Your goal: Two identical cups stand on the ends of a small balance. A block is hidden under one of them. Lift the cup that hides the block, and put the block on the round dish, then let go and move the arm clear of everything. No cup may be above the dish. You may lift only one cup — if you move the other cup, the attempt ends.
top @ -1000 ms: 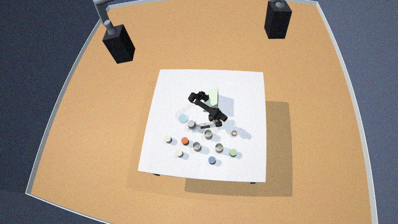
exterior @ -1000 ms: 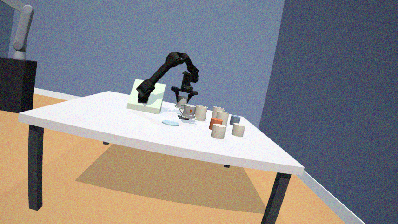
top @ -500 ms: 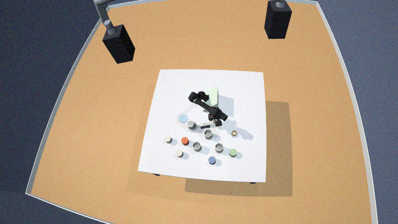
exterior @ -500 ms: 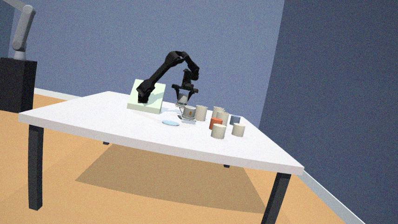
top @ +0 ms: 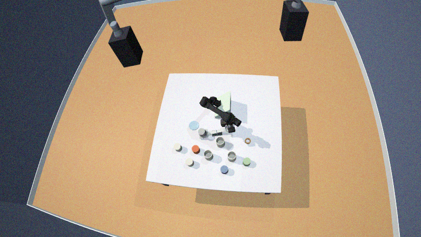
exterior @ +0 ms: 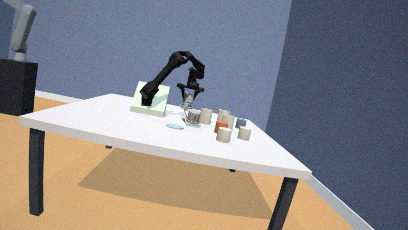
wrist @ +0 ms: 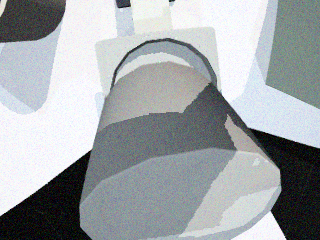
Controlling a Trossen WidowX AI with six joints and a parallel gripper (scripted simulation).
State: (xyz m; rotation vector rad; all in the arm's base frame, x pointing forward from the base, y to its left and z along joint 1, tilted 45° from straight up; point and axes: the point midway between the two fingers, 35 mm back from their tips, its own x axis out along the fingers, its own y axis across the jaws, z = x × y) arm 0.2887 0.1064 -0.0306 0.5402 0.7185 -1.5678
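Now: the teal block 4 cm below my gripper tip and 2 cm to the right of it. From my gripper tip the other things lie so: orange cylinder: 36 cm to the right, 18 cm ahead, 9 cm below; grey cup: 2 cm to the left, 1 cm above; pale blue dish: 37 cm to the right, 12 cm below, 10 cm behind.
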